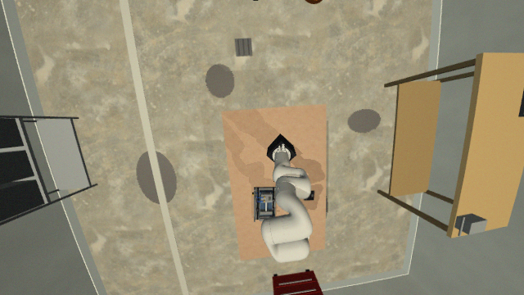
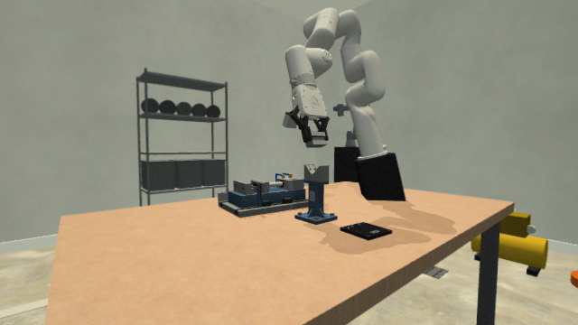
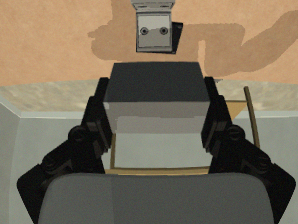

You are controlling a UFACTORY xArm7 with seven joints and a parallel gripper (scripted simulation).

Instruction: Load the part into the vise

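Right now my hand is 10 mm to the right of the grey block and 10 mm above it. From my hand the other things lie so: work stop (90 mm ahead, 180 mm to the right, 160 mm below); grey V-block (30 mm to the left, 110 mm below); cylinder rod (220 mm to the right, 170 mm below).
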